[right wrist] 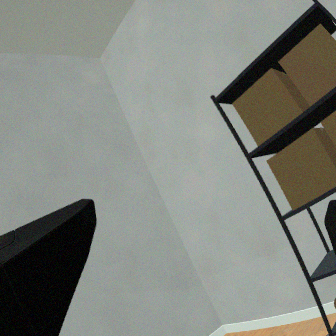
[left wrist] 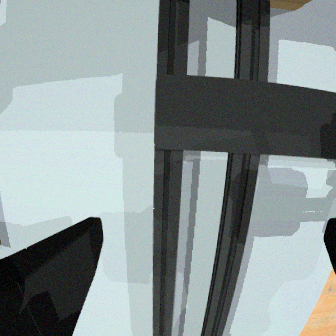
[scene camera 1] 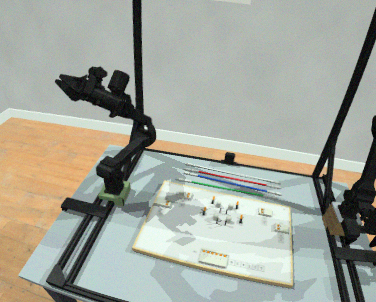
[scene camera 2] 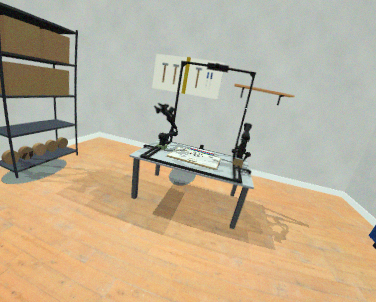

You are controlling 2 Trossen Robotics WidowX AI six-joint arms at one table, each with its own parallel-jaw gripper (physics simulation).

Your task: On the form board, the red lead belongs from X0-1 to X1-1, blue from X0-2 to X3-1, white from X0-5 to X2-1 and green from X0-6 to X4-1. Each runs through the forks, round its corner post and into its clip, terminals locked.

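Places are measured from the left arm's base along level axes (x ahead, y left, z up), in metres.
Where they show: left gripper, fingertip midpoint: (left wrist: 220, 231) (scene camera 1: 357, 245) (scene camera 2: 239, 160); right gripper, fingertip midpoint: (right wrist: 216, 213) (scene camera 1: 57, 78) (scene camera 2: 156, 104); left arm's base, link origin: (scene camera 1: 347, 212) (scene camera 2: 239, 157); right arm's base, link origin: (scene camera 1: 114, 188) (scene camera 2: 162, 144).
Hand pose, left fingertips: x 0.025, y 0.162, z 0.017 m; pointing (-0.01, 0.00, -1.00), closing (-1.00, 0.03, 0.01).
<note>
Each offset is from my left fingertips to the centre of the thing. "spot": to the spot under its first point. Level surfaces: height alone.
The form board {dx +0.454, dy -0.102, dz -0.109 m} (scene camera 1: 247, 242) (scene camera 2: 205, 162) lies flat on the table with the X0 terminal block {dz -0.090 m} (scene camera 1: 214, 257) at its front edge. Clips {spot: dx +0.280, dy -0.194, dz -0.091 m} (scene camera 1: 265, 211) and a cluster of forks and posts (scene camera 1: 223, 213) stand on it. The white lead {spot: dx +0.365, dy -0.415, dz -0.114 m} (scene camera 1: 241, 175), red lead {spot: dx +0.407, dy -0.386, dz -0.113 m} (scene camera 1: 232, 178), blue lead {spot: dx +0.408, dy -0.353, dz -0.112 m} (scene camera 1: 232, 182) and green lead {spot: dx +0.420, dy -0.315, dz -0.113 m} (scene camera 1: 229, 188) lie straight and side by side on the table behind the board. My right gripper (scene camera 1: 62, 82) (scene camera 2: 158, 108) (right wrist: 216, 213) is open and empty, raised high off the table's left side, facing the room. My left gripper (scene camera 2: 244, 156) (left wrist: 220, 231) is open and empty just above the table's right edge.
A black frame rail (scene camera 1: 82, 230) (left wrist: 233, 113) runs round the table top, and a gantry post (scene camera 1: 138, 60) rises behind the right arm's base. A shelf rack (scene camera 2: 76, 90) (right wrist: 293, 128) with cardboard boxes stands far left. A wall shelf (scene camera 2: 264, 90) hangs at the right.
</note>
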